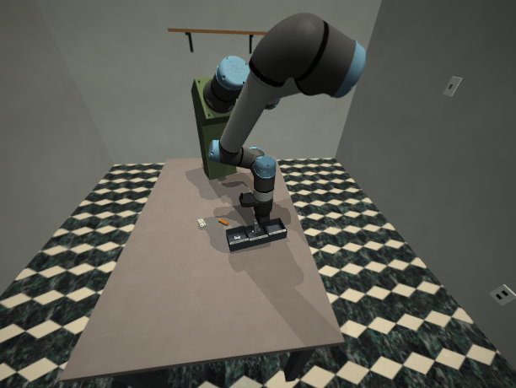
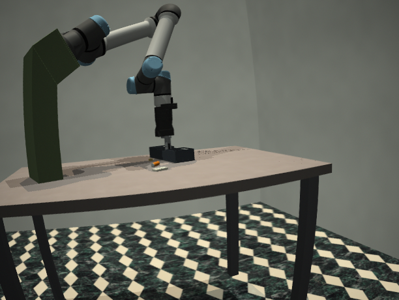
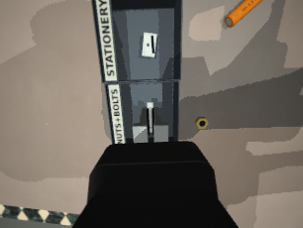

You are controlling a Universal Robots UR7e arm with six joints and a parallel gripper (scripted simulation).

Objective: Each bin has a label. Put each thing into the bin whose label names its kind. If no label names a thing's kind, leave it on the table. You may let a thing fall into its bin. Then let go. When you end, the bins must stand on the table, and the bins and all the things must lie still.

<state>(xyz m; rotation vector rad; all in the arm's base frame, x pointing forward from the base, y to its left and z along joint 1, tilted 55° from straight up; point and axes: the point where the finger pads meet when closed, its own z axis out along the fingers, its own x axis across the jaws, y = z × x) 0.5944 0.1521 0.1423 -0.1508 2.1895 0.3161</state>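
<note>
The dark three-compartment bin row is 1 cm ahead of my hand and 2 cm below it. The rest, counted from my hand: orange battery: 7 cm behind, 16 cm to the right, 4 cm below; grey bolt: 1 cm to the left, 1 cm below; brass nut: 8 cm behind, 1 cm to the right, 4 cm below.
</note>
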